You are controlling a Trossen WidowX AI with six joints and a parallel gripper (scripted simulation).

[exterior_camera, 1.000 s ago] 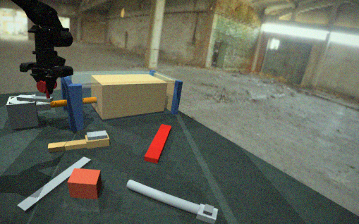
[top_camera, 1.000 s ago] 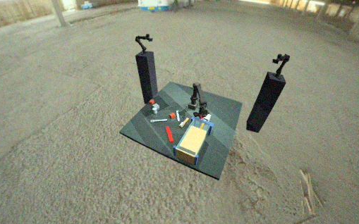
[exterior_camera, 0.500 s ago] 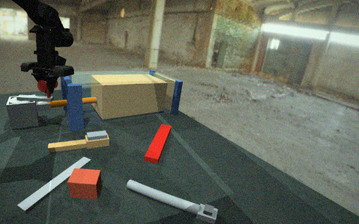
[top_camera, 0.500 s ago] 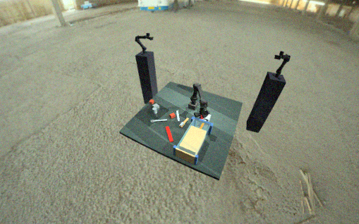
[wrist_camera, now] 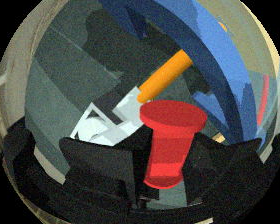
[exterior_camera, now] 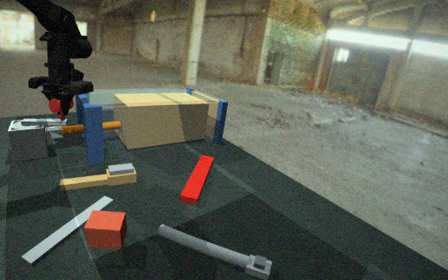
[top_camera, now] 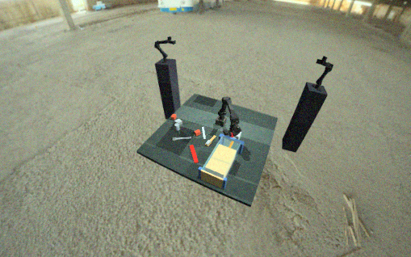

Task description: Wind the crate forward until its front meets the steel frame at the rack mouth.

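The winch handle is 40 mm behind my gripper tip, 10 mm to the left of it and 10 mm below it. Round my gripper tip: wooden-handled tool (220 mm to the right, 100 mm below, 40 mm ahead); then winch (110 mm behind, 80 mm below, 30 mm to the left); then red knob (20 mm above).
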